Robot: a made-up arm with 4 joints.
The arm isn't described. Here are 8 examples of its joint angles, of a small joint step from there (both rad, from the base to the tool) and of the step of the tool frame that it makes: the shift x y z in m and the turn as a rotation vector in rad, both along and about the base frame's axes.
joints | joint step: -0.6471 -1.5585 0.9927 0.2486 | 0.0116 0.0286 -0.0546 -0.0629
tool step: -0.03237 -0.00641 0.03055 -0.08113 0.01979 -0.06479
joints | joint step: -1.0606 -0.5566 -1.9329 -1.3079 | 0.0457 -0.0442 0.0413 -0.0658
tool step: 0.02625 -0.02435 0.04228 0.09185 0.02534 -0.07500
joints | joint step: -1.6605 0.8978 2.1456 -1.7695 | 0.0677 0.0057 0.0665 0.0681
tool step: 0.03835 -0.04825 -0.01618 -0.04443 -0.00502 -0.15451
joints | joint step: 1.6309 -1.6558 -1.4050 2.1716 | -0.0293 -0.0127 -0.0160 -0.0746
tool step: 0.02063 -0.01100 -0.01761 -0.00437 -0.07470 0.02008
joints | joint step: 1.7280 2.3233 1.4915 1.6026 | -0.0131 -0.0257 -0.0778 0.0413
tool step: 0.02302 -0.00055 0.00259 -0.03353 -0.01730 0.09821
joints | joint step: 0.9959 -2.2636 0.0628 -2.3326 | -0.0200 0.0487 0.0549 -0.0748
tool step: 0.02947 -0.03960 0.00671 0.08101 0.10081 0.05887
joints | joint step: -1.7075 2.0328 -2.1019 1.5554 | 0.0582 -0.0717 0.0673 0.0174
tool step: -0.00230 -0.03343 -0.00401 0.06452 -0.00701 -0.12579
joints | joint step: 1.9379 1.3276 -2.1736 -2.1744 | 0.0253 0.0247 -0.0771 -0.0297
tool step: -0.00563 0.01299 0.00655 0.02155 0.03534 0.04431
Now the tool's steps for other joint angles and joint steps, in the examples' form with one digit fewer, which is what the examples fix.
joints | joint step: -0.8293 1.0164 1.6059 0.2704 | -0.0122 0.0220 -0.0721 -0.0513
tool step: 0.0334 0.0327 0.0013 -0.0119 0.0197 0.1004
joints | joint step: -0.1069 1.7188 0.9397 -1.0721 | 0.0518 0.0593 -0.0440 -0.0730
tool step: -0.0623 0.0202 -0.0244 0.0563 0.1085 -0.0187
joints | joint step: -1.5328 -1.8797 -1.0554 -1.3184 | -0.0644 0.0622 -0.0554 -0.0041
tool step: 0.0124 0.0438 0.0141 -0.0640 0.0190 0.0121
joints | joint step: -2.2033 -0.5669 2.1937 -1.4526 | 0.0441 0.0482 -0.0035 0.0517
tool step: 0.0361 0.0066 -0.0349 -0.0749 -0.0295 -0.0819
